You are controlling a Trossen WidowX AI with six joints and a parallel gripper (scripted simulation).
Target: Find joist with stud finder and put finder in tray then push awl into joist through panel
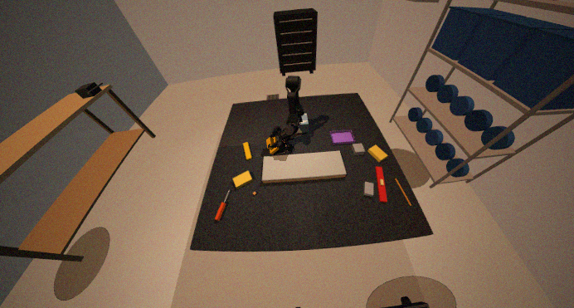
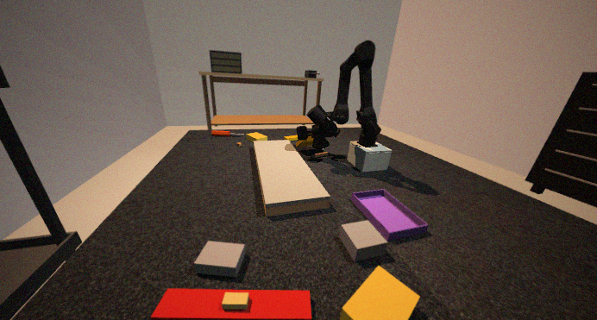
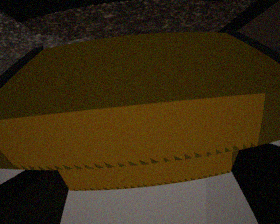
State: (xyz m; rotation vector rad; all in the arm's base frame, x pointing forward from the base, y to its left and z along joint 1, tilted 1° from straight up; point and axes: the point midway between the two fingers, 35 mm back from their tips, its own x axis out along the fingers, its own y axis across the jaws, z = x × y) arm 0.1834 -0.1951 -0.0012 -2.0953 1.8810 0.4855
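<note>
Now: the awl 11 cm to the left of my gripper tip and 7 cm below it. Also, from my gripper tip: purple tray (54 cm to the left, 7 cm below, 2 cm behind); stud finder (1 cm below, 1 cm ahead); square indicator window (3 cm ahead).
</note>
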